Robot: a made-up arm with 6 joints.
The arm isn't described. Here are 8 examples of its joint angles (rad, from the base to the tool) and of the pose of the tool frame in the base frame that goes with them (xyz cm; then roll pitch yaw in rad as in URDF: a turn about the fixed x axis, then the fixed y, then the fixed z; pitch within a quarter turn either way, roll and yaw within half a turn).
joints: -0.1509 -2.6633 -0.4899 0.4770 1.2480 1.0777
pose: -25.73 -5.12 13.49 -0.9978 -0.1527 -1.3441
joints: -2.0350 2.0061 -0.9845 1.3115 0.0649 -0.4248
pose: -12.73 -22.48 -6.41 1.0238 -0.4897 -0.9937
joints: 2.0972 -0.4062 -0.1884 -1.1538 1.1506 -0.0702
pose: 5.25 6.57 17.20 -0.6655 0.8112 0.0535
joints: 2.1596 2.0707 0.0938 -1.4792 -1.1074 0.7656
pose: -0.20 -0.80 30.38 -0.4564 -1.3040 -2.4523
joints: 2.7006 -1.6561 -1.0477 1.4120 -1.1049 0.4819
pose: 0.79 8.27 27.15 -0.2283 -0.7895 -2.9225
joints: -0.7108 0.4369 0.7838 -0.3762 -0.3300 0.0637
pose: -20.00 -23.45 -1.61 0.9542 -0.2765 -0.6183
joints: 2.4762 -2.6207 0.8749 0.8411 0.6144 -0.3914
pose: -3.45 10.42 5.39 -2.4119 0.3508 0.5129
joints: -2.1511 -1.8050 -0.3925 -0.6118 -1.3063 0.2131
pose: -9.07 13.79 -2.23 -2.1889 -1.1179 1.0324
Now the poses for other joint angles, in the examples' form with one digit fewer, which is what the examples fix.
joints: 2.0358 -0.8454 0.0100 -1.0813 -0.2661 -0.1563
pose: -3.0 -4.0 -1.2 -2.803 0.810 -2.436
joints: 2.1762 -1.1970 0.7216 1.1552 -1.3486 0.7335
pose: 0.1 17.7 16.0 2.725 -1.110 0.749
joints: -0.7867 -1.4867 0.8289 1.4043 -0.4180 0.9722
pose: -33.4 4.0 -0.1 -0.166 0.157 -2.485
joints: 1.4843 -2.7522 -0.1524 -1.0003 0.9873 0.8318
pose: -3.2 -16.3 20.4 2.324 -1.053 -0.444
